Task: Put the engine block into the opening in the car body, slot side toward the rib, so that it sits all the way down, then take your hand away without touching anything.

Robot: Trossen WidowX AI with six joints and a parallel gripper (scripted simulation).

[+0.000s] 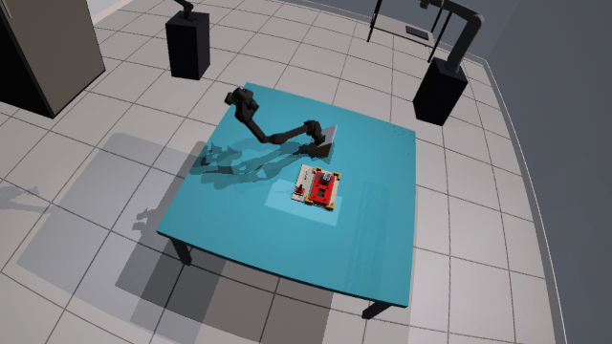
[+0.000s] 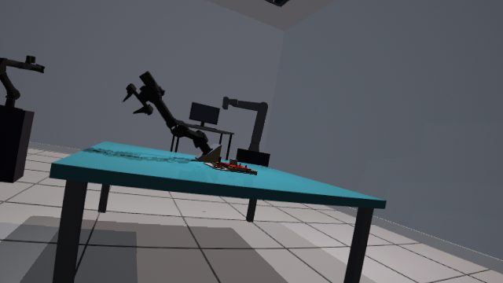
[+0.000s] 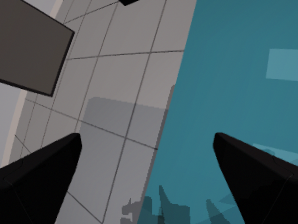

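The engine block is 59 cm to the left of my gripper tip, 22 cm ahead of it and 20 cm below it.
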